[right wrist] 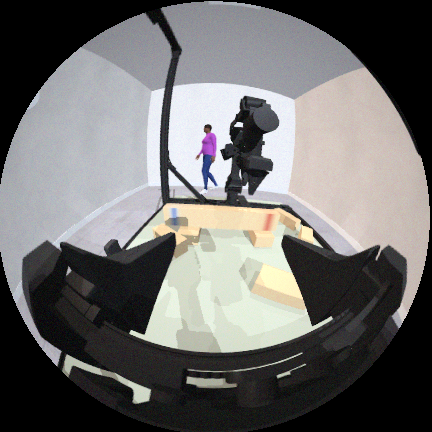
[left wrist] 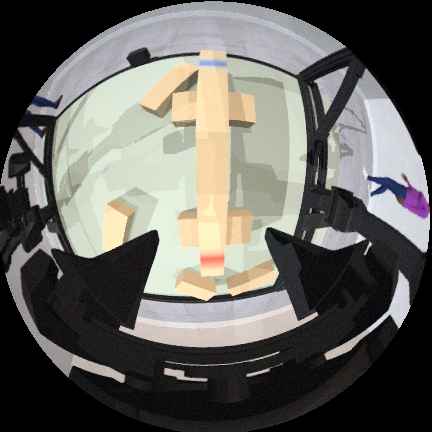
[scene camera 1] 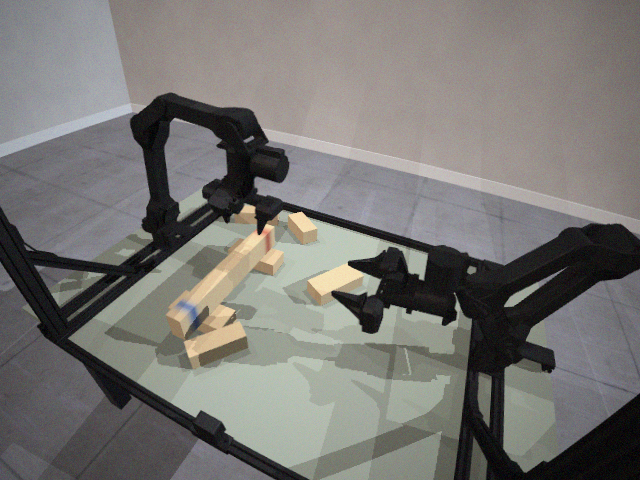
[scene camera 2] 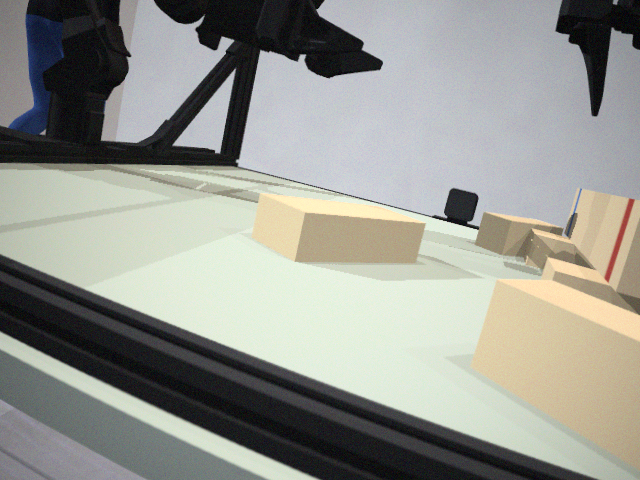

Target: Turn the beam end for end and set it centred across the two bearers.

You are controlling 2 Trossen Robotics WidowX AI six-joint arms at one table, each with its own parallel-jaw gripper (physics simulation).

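Pixels of known places: left gripper, fingertip midpoint: (right wrist: 246, 189) (left wrist: 212, 234) (scene camera 1: 243, 228); right gripper, fingertip midpoint: (right wrist: 231, 239) (scene camera 1: 340, 277) (scene camera 2: 372, 56); left arm's base, link origin: (right wrist: 230, 202) (left wrist: 315, 196) (scene camera 1: 165, 242); right arm's base, link origin: (left wrist: 51, 210) (scene camera 1: 487, 362) (scene camera 2: 71, 143).
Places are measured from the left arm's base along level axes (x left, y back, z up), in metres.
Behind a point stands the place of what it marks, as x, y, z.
Observation:
The long wooden beam (scene camera 1: 222, 281) @(-0.110, -0.305, 0.074) (scene camera 2: 599, 222) @(-0.013, -0.305, 0.055) (left wrist: 213, 160) @(-0.053, -0.285, 0.082) (right wrist: 220, 217) @(-0.066, -0.305, 0.057) lies across two short bearers, blue band at the near-left end in scene camera 1, red band at the far end. One bearer (scene camera 1: 219, 317) @(-0.165, -0.330, 0.019) (left wrist: 242, 109) @(-0.157, -0.228, 0.019) is under the beam towards the blue end; the other bearer (scene camera 1: 271, 261) @(0.058, -0.335, 0.019) (left wrist: 240, 227) @(0.068, -0.224, 0.019) (right wrist: 261, 239) @(0.066, -0.346, 0.010) is under it towards the red end. Both beam ends overhang. My left gripper (scene camera 1: 243, 225) @(0.005, -0.291, 0.147) (left wrist: 212, 234) @(0.005, -0.291, 0.147) is open and empty above the red end. My right gripper (scene camera 1: 342, 279) @(-0.069, -0.569, 0.171) (scene camera 2: 372, 54) @(-0.069, -0.569, 0.171) (right wrist: 231, 239) @(-0.069, -0.569, 0.171) is open and empty, raised over the table, away from the beam.
A loose block (scene camera 1: 336, 283) @(0.061, -0.525, 0.019) (scene camera 2: 338, 229) @(0.125, -0.507, 0.008) (left wrist: 117, 227) @(0.061, -0.490, 0.019) (right wrist: 280, 285) @(0.060, -0.522, 0.019) lies near my right gripper. Another block (scene camera 1: 217, 343) @(-0.227, -0.372, 0.025) (left wrist: 167, 90) @(-0.198, -0.359, 0.025) lies beside the blue-end bearer. Two more blocks, one (scene camera 1: 302, 227) @(0.232, -0.343, 0.028) and another (scene camera 1: 248, 214) @(0.225, -0.149, 0.019), lie past the red end. Black rails edge the table.

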